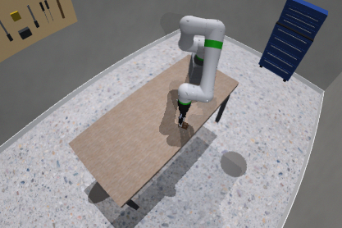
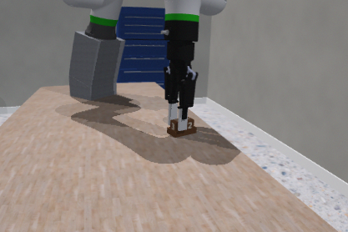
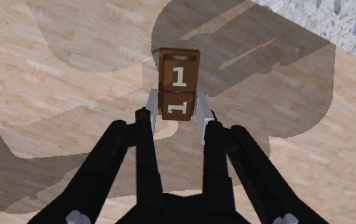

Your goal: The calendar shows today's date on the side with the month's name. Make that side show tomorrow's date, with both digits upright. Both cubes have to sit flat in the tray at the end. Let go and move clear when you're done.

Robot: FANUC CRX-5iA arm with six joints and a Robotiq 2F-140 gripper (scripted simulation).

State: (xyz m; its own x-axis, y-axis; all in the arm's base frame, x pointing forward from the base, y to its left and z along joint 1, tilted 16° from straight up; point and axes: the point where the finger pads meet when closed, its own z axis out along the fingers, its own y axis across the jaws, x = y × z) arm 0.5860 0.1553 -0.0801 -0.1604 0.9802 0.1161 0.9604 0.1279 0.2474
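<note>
Right now my hand is 20 mm to the right of the brown calendar tray and 40 mm above it.
</note>
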